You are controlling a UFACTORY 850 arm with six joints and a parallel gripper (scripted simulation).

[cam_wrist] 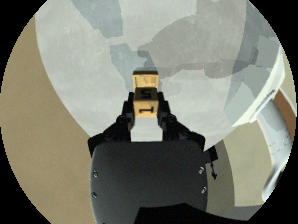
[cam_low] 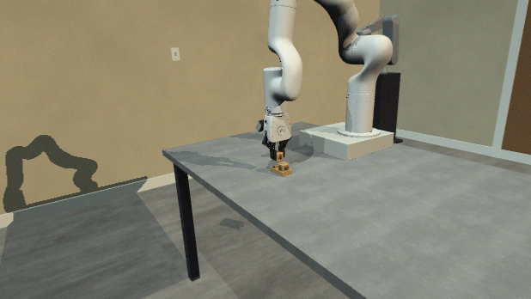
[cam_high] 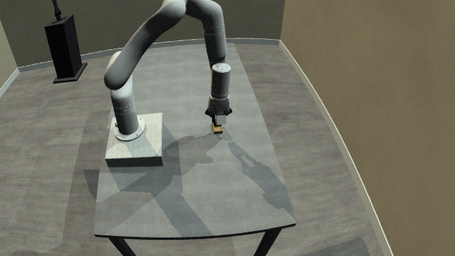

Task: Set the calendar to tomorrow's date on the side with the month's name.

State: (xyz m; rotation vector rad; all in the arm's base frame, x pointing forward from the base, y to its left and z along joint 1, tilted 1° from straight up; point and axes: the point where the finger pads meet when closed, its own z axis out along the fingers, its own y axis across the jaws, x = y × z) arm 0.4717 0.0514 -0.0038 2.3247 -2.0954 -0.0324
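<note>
Now: hand 70 mm above the small wooden calendar tray and 20 mm to the right of it.
</note>
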